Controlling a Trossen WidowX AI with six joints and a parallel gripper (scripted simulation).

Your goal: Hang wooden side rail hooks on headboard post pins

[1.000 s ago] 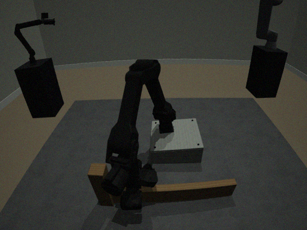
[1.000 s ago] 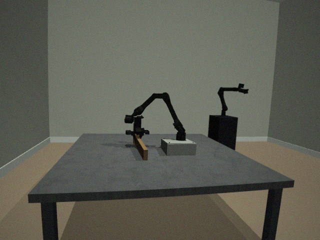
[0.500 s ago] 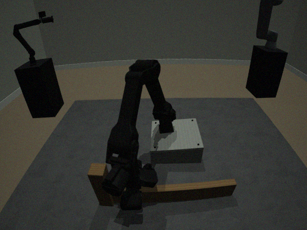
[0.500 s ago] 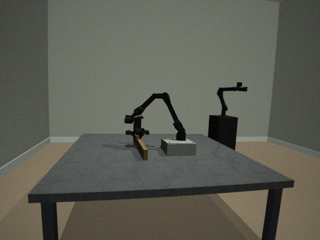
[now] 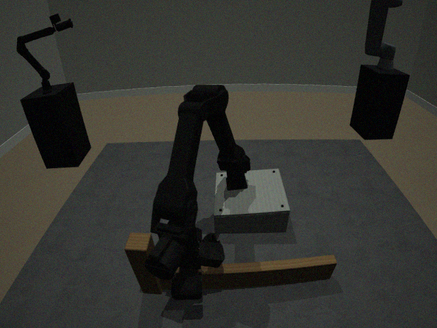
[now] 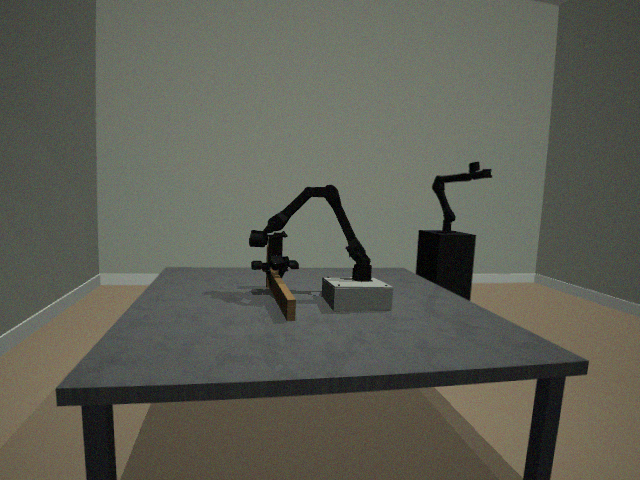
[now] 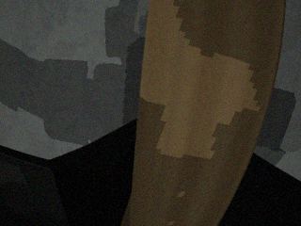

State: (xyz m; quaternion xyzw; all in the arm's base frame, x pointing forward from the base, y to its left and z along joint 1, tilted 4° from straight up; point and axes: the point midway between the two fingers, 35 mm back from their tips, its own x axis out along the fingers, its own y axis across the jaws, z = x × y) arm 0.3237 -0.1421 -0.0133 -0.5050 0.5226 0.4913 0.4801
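The wooden headboard post is 10 mm behind my gripper tip, 100 mm to the right of it and 50 mm above it.
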